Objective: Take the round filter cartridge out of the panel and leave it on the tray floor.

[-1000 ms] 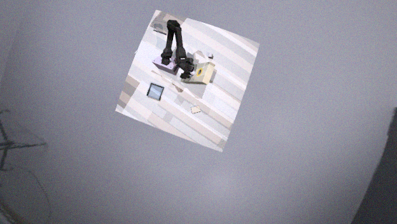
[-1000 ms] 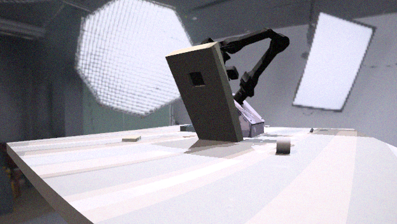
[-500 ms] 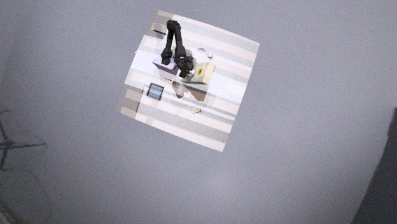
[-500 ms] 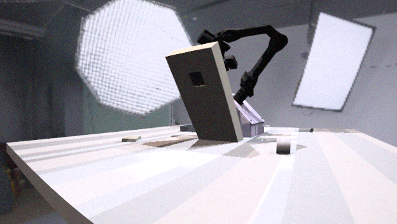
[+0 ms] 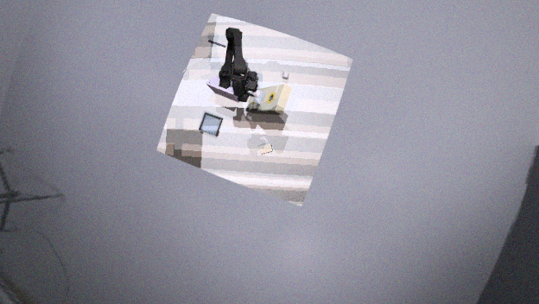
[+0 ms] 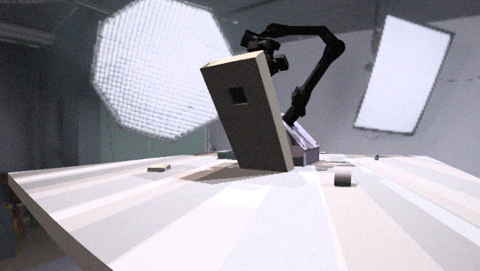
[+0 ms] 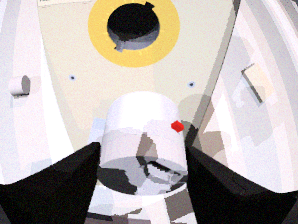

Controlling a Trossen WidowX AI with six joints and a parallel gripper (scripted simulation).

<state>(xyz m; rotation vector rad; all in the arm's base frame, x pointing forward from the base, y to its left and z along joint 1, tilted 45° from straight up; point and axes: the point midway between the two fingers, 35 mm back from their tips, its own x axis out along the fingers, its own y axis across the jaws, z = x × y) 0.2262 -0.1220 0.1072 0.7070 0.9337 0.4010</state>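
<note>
The grey-blue tray lies 300 mm behind my gripper tip, 290 mm below it and 270 mm to the right of it. Also, from my gripper tip: small flat block: 300 mm to the right, 290 mm below, 170 mm ahead; then round white filter cartridge: right at my gripper tip; then beige panel: 120 mm below, 70 mm ahead, 10 mm to the left.
</note>
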